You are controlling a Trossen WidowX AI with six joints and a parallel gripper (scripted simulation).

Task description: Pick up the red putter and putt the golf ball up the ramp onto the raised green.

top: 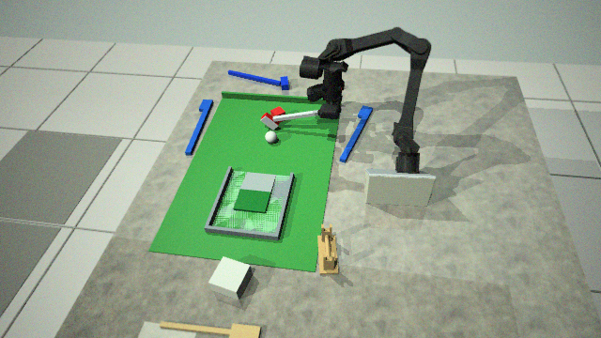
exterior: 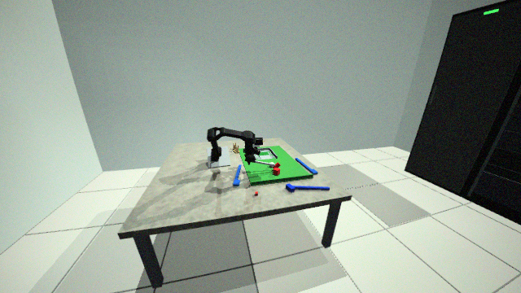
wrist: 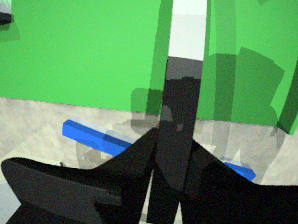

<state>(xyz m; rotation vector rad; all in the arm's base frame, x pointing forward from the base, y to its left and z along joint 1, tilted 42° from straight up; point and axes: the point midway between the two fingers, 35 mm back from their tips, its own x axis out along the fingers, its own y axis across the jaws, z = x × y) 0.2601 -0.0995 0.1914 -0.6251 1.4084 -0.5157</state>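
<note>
Right now the red putter is 120 mm ahead of my gripper tip and 10 mm to the left of it. The rest, counted from my gripper tip: white golf ball: 210 mm ahead, 70 mm to the left, 50 mm below; wooden stand: 490 mm to the left, 70 mm behind, 40 mm below; red cube: 210 mm ahead, 50 mm to the right, 50 mm below.
</note>
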